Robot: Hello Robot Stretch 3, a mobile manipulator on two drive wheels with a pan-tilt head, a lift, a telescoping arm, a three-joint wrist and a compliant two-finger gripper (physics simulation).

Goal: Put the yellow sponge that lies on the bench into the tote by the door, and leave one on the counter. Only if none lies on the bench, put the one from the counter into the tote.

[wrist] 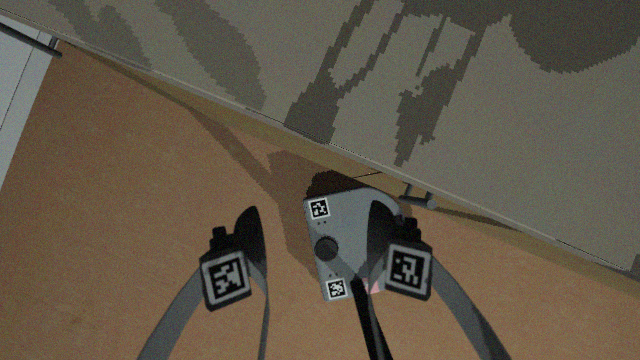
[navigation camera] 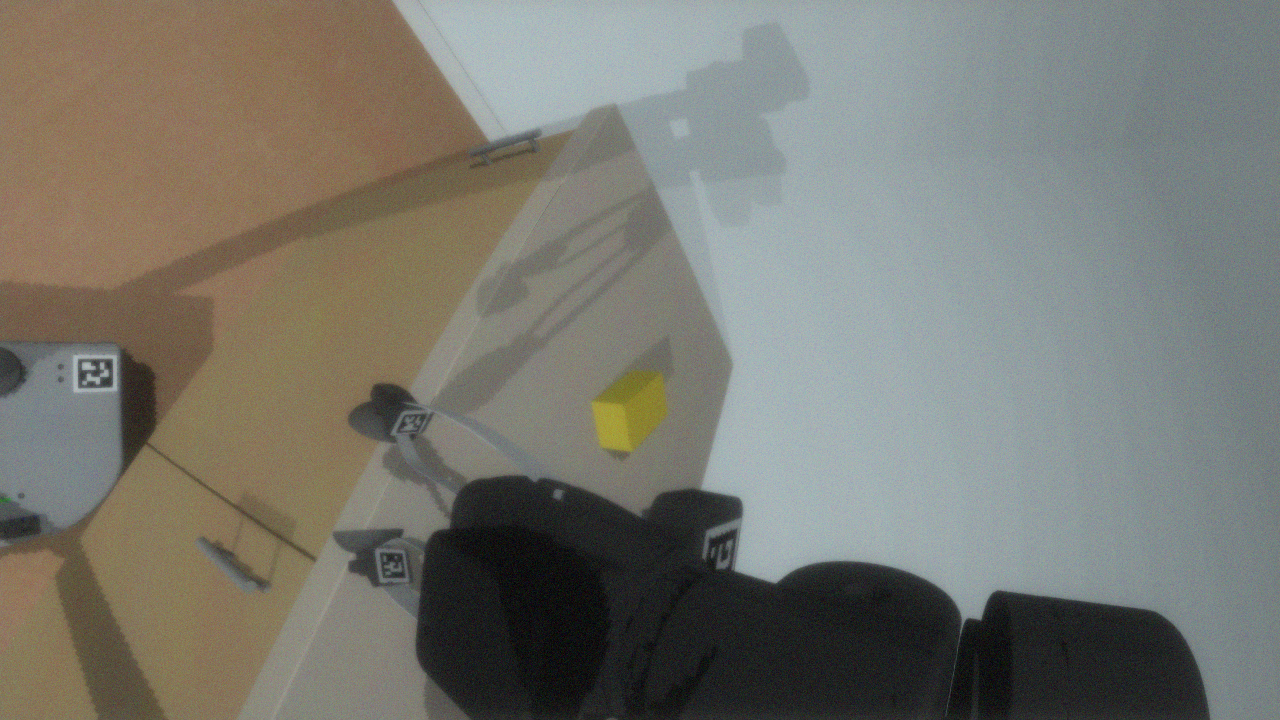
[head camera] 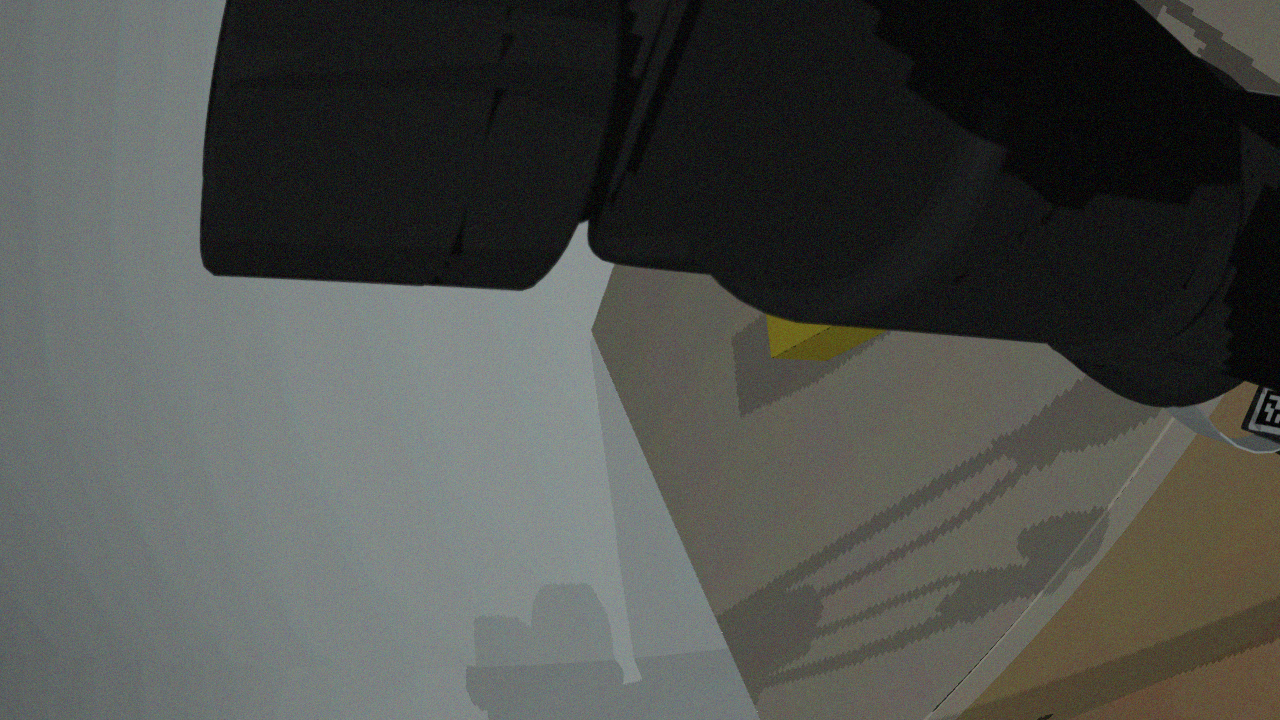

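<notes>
A yellow block-shaped sponge (head camera: 819,342) (navigation camera: 631,413) lies on the grey-beige top of a cabinet with handles, seemingly the counter (head camera: 859,429) (navigation camera: 554,394) (wrist: 525,140). In the head camera view the dark wrist hides part of the sponge. My gripper (navigation camera: 377,483) (wrist: 315,228) is open, with nothing between its fingers. Its fingertips are over the counter's front edge, pointing away from the sponge, which is apart from them, towards the counter's end. The sponge does not show in the wrist view. The tote and the bench do not show in these views.
My grey base (navigation camera: 67,438) (wrist: 350,215) stands on the orange-brown floor (navigation camera: 223,107) (wrist: 125,200) near the counter's front. Bar handles (navigation camera: 505,145) (wrist: 417,201) stick out from that front. A pale wall (head camera: 358,447) (navigation camera: 984,313) is beyond the counter. My dark wrist (head camera: 805,161) (navigation camera: 805,644) extends over it.
</notes>
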